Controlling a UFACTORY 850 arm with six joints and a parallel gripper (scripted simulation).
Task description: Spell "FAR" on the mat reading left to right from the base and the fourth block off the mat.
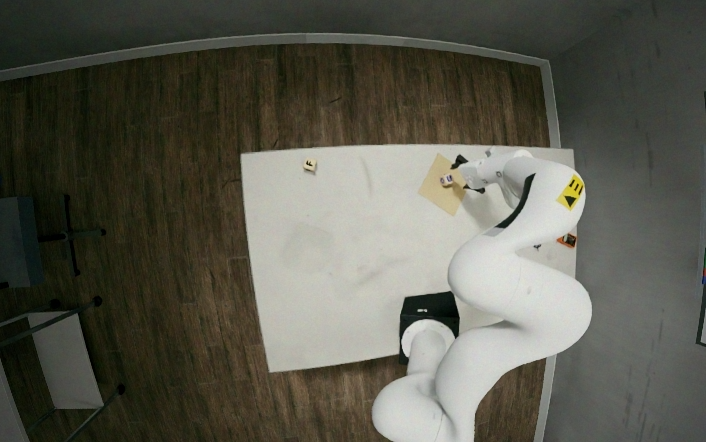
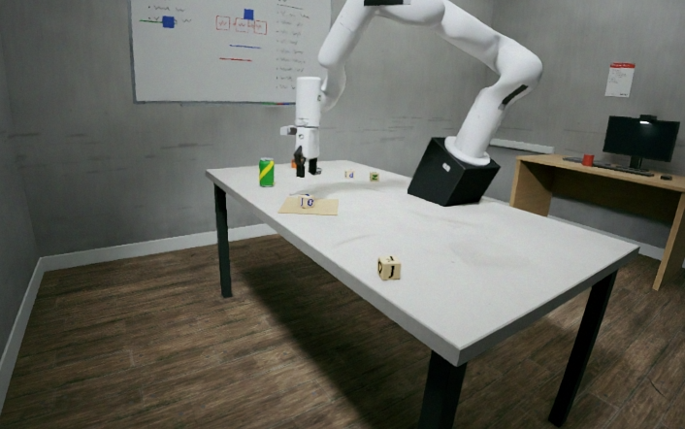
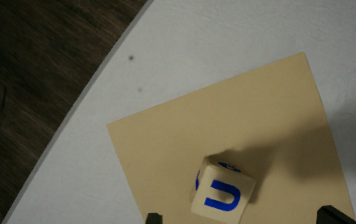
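The tan mat is 2 cm behind my hand, 1 cm to the right of it and 13 cm below it. From my hand the other things lie so: yellow can (7 cm behind, 37 cm to the right, 7 cm below); dark object (43 cm behind, 46 cm to the right, 11 cm below); small orange object (48 cm behind, 70 cm to the right, 11 cm below).
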